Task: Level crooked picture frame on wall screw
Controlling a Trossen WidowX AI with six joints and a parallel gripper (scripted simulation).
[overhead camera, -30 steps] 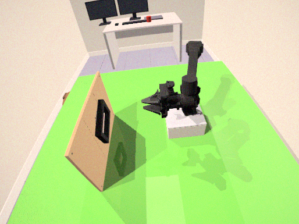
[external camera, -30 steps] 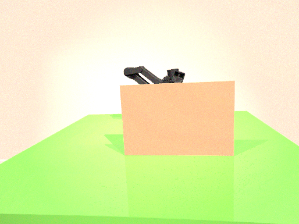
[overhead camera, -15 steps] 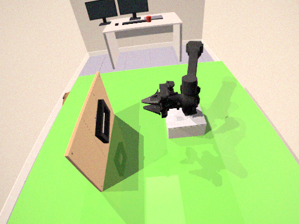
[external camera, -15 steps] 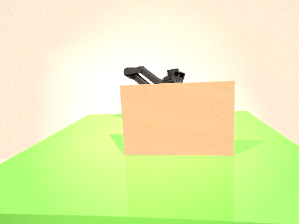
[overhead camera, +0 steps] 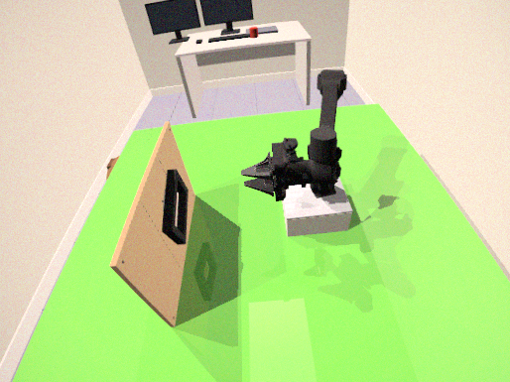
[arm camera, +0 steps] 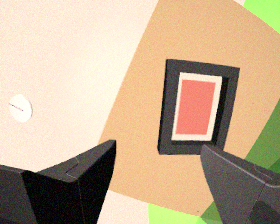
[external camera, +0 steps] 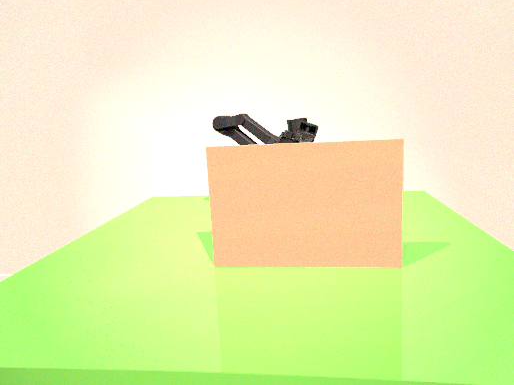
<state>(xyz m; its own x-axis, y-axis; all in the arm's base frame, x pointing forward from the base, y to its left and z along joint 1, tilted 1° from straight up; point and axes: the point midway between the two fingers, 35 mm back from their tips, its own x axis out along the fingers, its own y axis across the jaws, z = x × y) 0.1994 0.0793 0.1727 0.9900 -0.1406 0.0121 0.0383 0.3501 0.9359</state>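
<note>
Right now my gripper tip is 20 cm short of the picture frame, 9 cm above it and 4 cm to the left of it. Round my gripper tip: tan wall board 21 cm ahead, 11 cm below, 2 cm to the right.
</note>
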